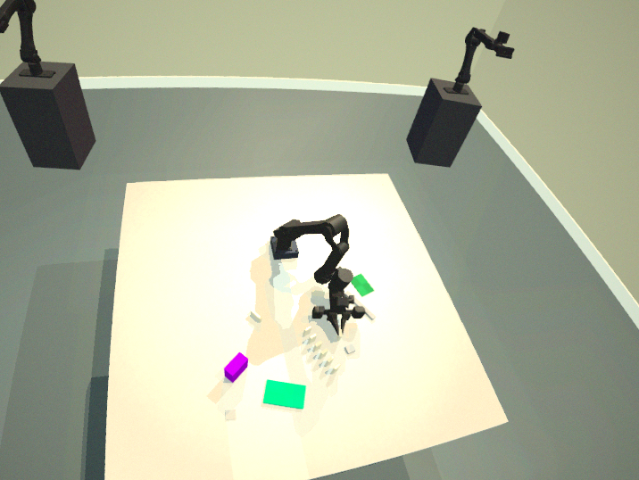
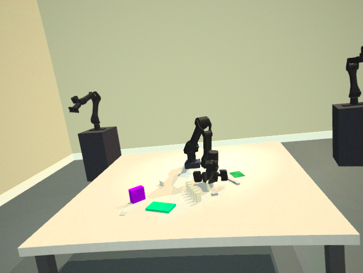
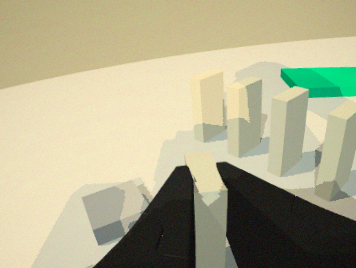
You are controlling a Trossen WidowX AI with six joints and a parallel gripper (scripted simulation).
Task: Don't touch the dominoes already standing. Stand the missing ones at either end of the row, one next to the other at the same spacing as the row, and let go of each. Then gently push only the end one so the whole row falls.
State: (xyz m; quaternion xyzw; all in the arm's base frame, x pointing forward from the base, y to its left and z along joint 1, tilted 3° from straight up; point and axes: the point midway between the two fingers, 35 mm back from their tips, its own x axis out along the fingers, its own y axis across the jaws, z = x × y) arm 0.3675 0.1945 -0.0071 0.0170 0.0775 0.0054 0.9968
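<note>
Now: the long bar 15 cm behind my gripper tip, 10 cm to the left of it and 4 cm below it. From my gripper tip the other things lie so: small green pad 24 cm behind, 12 cm to the left, 5 cm below; flat teal plate 20 cm ahead, 19 cm to the right, 4 cm below; purple block 35 cm to the right, 12 cm ahead, 1 cm below.
</note>
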